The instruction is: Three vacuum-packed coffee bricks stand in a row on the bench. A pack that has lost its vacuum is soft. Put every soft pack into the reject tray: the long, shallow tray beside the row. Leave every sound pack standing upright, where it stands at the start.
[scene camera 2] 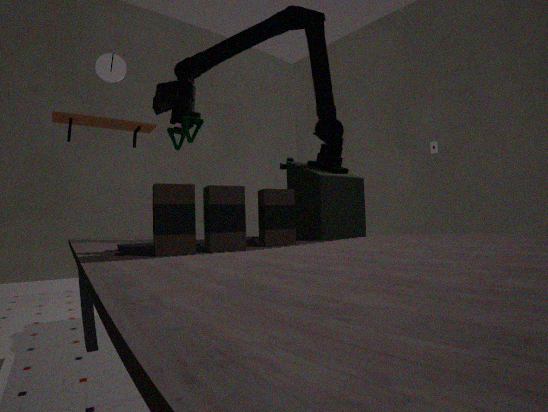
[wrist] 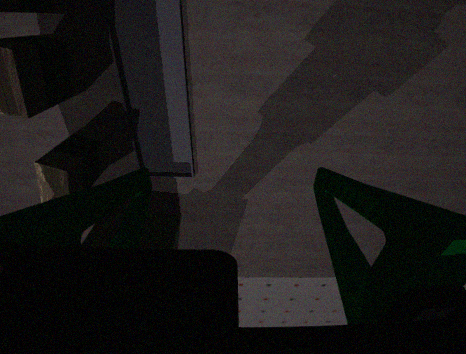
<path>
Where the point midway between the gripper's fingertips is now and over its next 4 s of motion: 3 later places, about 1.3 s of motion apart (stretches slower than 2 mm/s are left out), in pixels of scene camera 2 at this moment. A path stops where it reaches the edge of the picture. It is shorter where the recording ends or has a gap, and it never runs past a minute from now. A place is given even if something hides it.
My gripper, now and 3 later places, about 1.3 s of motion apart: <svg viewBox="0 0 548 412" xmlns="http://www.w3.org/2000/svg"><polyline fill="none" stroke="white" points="183,146 222,120 213,168 219,194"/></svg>
</path>
